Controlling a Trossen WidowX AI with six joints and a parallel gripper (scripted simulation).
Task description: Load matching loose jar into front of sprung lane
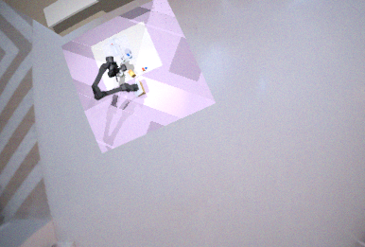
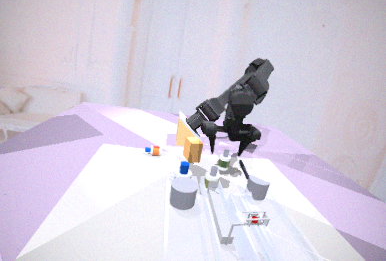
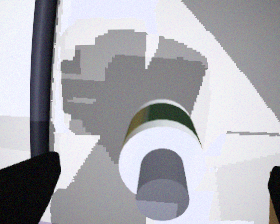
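The dark rod is 7 cm to the left of my gripper tip, 4 cm below it and 2 cm ahead of it. Also, from my gripper tip: tan box 10 cm to the right, 4 cm behind, 1 cm below; clear lane 28 cm ahead, 3 cm to the right, 3 cm below.
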